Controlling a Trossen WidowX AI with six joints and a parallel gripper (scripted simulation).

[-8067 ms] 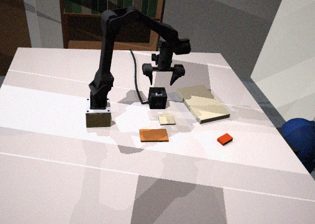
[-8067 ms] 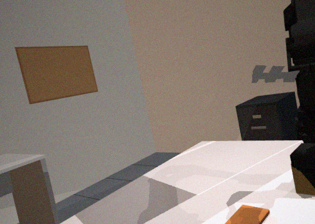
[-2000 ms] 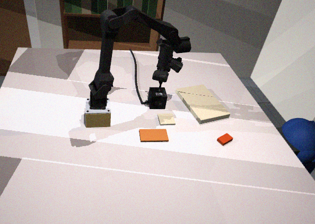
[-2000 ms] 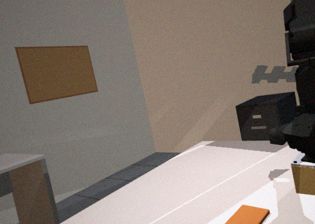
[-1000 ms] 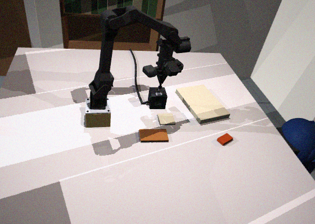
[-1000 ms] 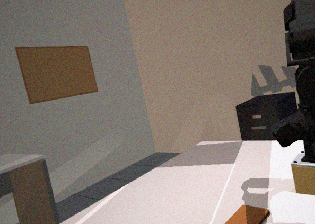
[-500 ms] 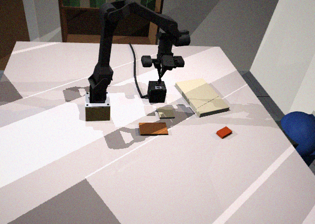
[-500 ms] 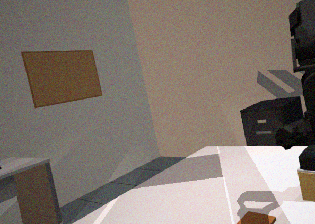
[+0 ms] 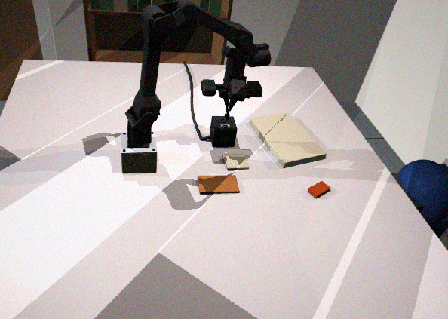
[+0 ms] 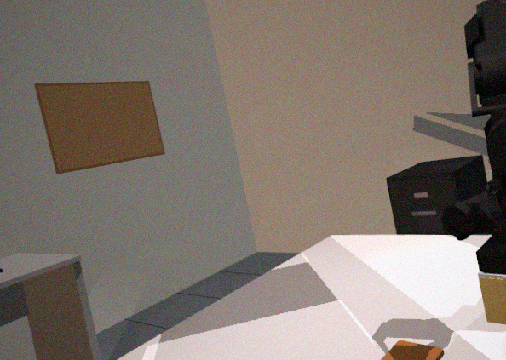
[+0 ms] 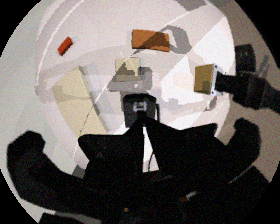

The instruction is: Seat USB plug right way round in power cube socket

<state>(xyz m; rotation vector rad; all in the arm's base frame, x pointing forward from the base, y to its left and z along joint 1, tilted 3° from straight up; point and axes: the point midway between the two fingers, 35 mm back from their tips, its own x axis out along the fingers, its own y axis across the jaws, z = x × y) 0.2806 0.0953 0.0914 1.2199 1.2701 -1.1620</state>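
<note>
My gripper tip is now 2 cm above the USB plug. Also, from my gripper tip: cream pad: 3 cm ahead, 10 cm to the right, 13 cm below; orange pad: 4 cm behind, 20 cm to the right, 13 cm below; pale-rimmed socket: 7 cm below.
</note>
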